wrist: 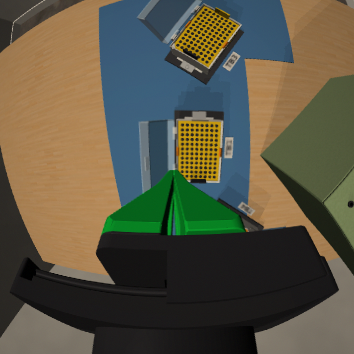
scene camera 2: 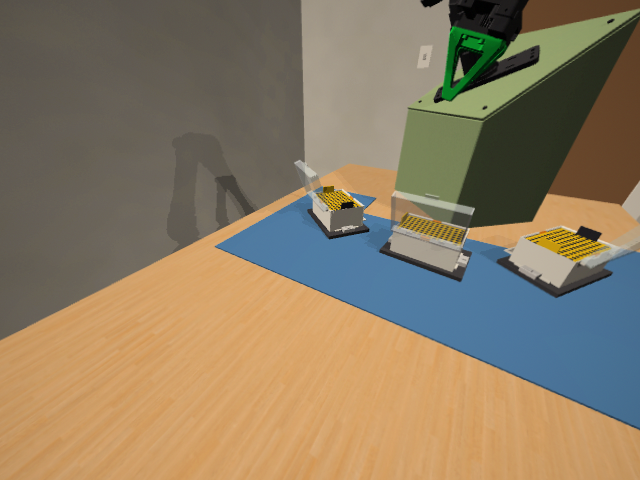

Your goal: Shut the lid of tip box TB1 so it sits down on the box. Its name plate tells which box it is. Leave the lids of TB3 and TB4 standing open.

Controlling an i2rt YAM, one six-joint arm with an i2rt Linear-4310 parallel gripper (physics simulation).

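Places are measured from the arm's base along level axes (x ahead, y left, z up), in centimetres.
Where they show: gripper, fingertip midpoint: (wrist: 173, 177) (scene camera 2: 446, 100); arm's base, origin of the base link: (scene camera 2: 481, 79).
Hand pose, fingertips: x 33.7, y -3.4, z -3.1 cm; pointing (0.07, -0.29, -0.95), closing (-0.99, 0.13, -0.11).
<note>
Each offset is from my fingertips to the top centre of the thing. "spot": to the spot under its first point. Level surfaces: height alone.
Tip box TB1 {dx -3.2, dy +2.9, dz -21.2 cm} (scene camera 2: 423, 253) (wrist: 200, 150) is the middle one, with its name plate {spot: dx -8.9, dy +3.9, dz -27.6 cm} (wrist: 229, 148) beside it. Its clear lid {dx +4.6, dy +2.0, dz -12.4 cm} (scene camera 2: 432, 195) (wrist: 159, 150) stands open on the side away from the plate. TB3 (scene camera 2: 336, 219) (wrist: 205, 37) stands at the left in the scene view, its lid {spot: dx +2.4, dy -22.9, dz -13.7 cm} (scene camera 2: 306, 173) (wrist: 167, 17) open. TB4 {dx -9.4, dy +23.5, dz -21.2 cm} (scene camera 2: 540, 266) is at the right there, its lid (scene camera 2: 620, 242) open; in the wrist view my gripper mostly hides it. My gripper (scene camera 2: 448, 97) (wrist: 173, 177) is shut and empty, above the boxes. Its tips overlap TB1's lid-side near corner in the wrist view.
A tall green cabinet (scene camera 2: 439, 149) (wrist: 310, 125) stands behind the boxes, on the name-plate side of TB1. The boxes stand on a blue mat {dz -27.8 cm} (scene camera 2: 361, 279) (wrist: 132, 90) on the wooden table {dz -28.1 cm} (scene camera 2: 206, 361) (wrist: 50, 125). A grey wall (scene camera 2: 155, 93) rises at the left in the scene view.
</note>
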